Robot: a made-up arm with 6 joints. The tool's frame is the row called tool.
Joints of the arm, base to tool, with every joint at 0 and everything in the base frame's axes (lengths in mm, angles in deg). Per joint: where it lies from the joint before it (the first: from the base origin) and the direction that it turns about. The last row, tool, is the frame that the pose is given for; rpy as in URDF.
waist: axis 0 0 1 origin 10 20 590
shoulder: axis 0 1 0 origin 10 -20 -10
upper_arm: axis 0 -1 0 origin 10 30 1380
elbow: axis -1 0 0 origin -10 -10 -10
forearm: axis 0 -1 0 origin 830 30 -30
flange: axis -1 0 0 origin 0 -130 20
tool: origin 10 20 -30 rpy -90 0 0
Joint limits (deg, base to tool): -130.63..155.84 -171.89..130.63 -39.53..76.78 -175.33..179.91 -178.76..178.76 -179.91..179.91
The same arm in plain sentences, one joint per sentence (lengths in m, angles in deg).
The arm has six revolute joints in a row. What follows holds with every joint at zero, and every direction is one of the base frame's.
The first joint is mounted 0.0100 m along +x and 0.0200 m along +y and 0.5900 m along +z from the base frame's origin and rotates about +z, from -130.63 to 155.84 deg.
The second joint is mounted 0.0100 m along +x and 0.0200 m along -y and 0.0100 m along -z from the first joint and rotates about +y, from -171.89 to 130.63 deg.
The third joint is mounted 0.0100 m along +x and 0.0300 m along +y and 1.3800 m along +z from the second joint and rotates about -y, from -39.53 to 76.78 deg.
The fourth joint is mounted 0.0100 m along -x and 0.0100 m along -y and 0.0100 m along -z from the third joint and rotates about -x, from -175.33 to 179.91 deg.
The fifth joint is mounted 0.8300 m along +x and 0.0300 m along +y and 0.0300 m along -z from the fourth joint and rotates about -y, from -178.76 to 178.76 deg.
The sixth joint is mounted 0.1300 m along -y and 0.0200 m along +z from the fifth joint and rotates about -x, from -179.91 to 179.91 deg.
The tool frame, which is the frame that the pose is given for, is mounted 0.0100 m along +x and 0.0200 m along +y and 0.0300 m along -z from the sixth joint; its axes are the base frame's turned by roll -90.00, pitch 0.00 and yaw 0.00 deg (as in URDF: about the fixed x, then y, then z).

